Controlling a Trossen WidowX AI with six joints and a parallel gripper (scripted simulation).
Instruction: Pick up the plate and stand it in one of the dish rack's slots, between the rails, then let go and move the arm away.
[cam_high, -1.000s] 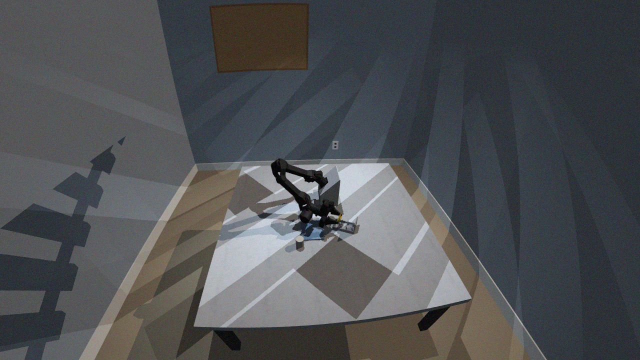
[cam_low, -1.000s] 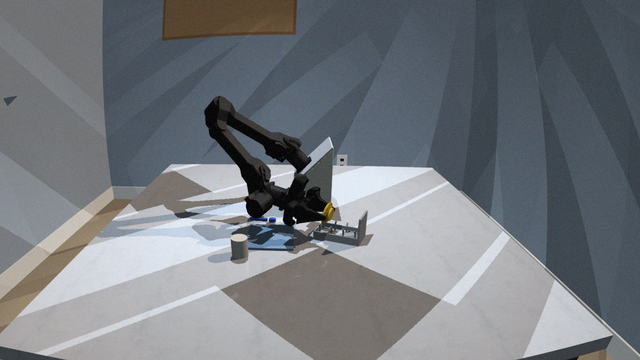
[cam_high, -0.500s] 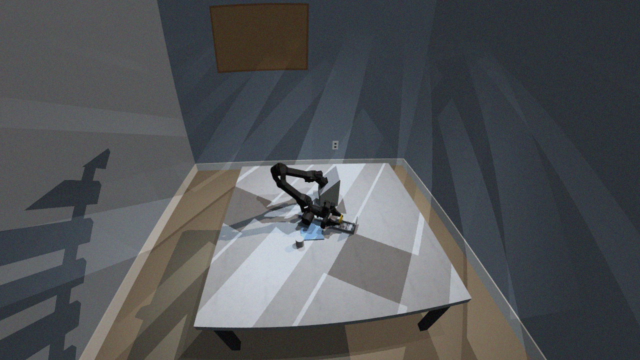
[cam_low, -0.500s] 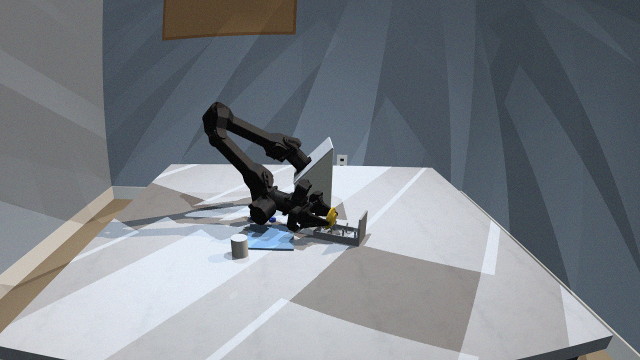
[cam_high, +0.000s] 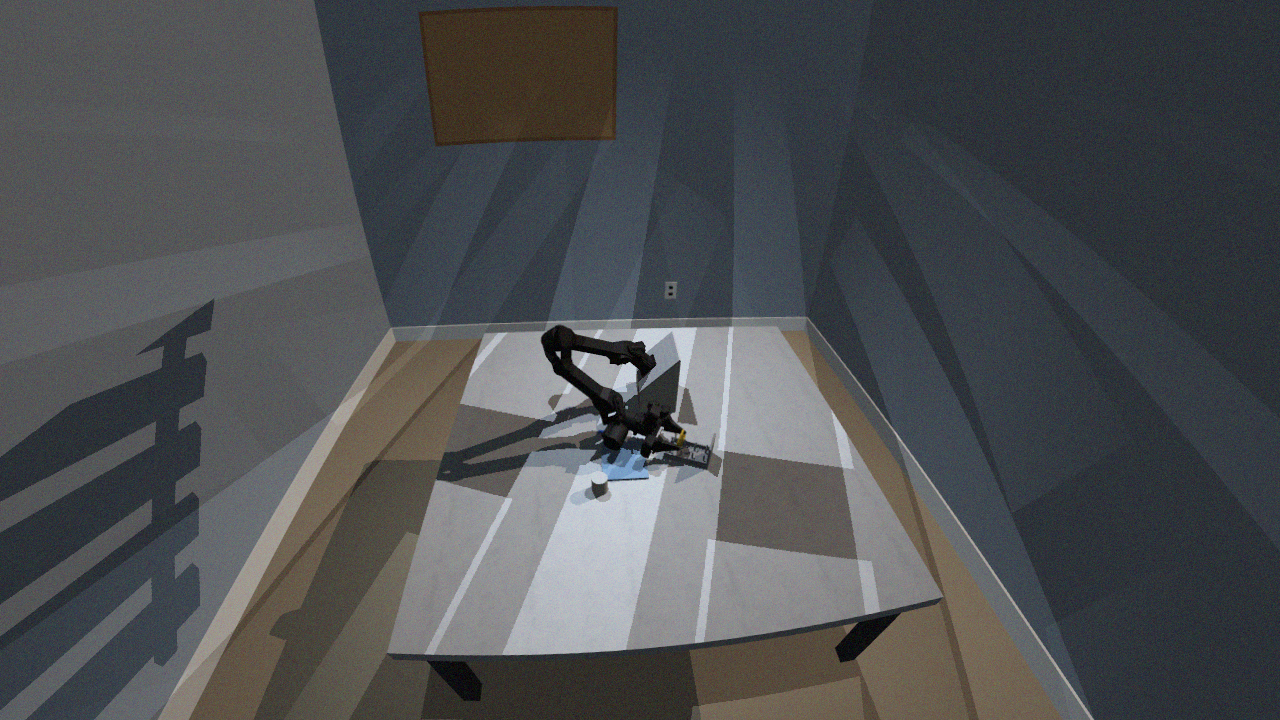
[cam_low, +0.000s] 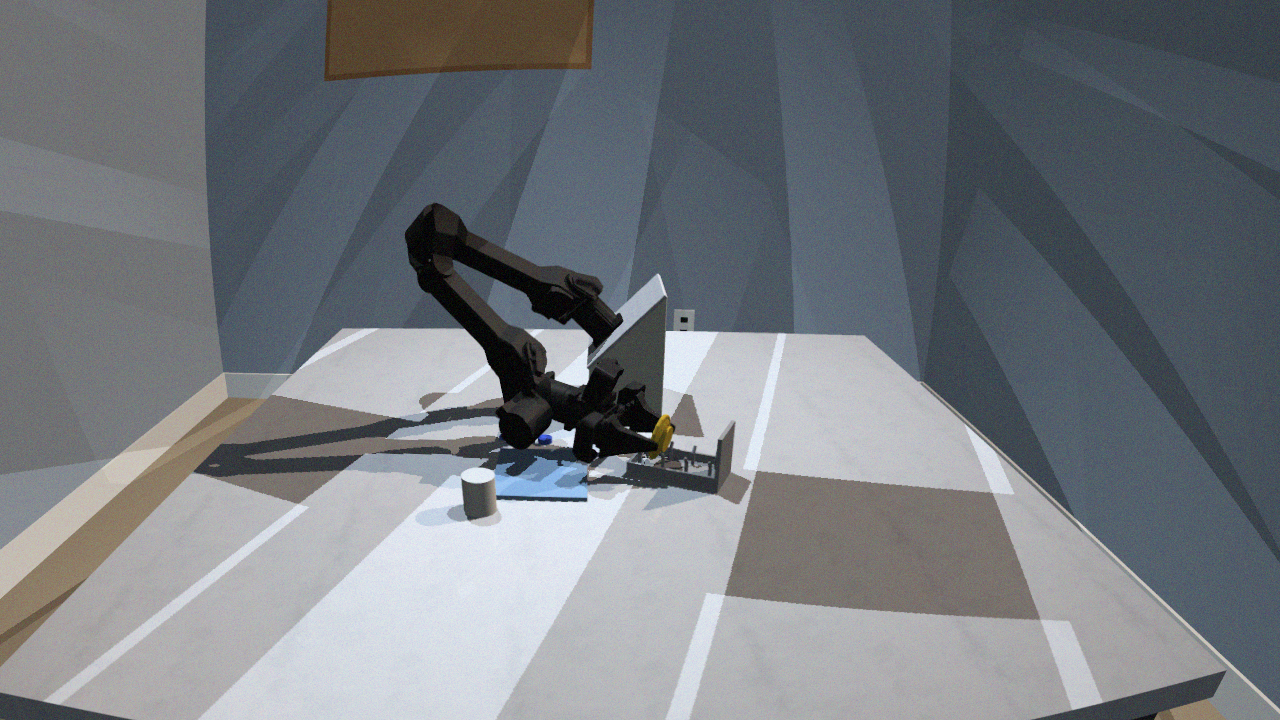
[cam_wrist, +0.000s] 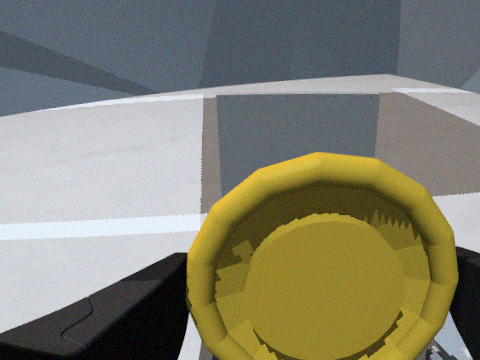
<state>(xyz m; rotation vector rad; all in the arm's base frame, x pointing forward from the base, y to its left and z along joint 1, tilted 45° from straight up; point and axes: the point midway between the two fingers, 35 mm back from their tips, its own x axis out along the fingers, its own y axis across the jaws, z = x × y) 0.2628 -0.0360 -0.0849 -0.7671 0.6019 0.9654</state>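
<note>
Right now the yellow plate is 10 mm to the right of my gripper tip. Also, from my gripper tip: blue utensil 190 mm to the right, 100 mm behind, 50 mm below; grey dish rack 30 mm below, 20 mm to the left, 10 mm ahead; blue mat 180 mm to the right, 50 mm below, 10 mm ahead.
</note>
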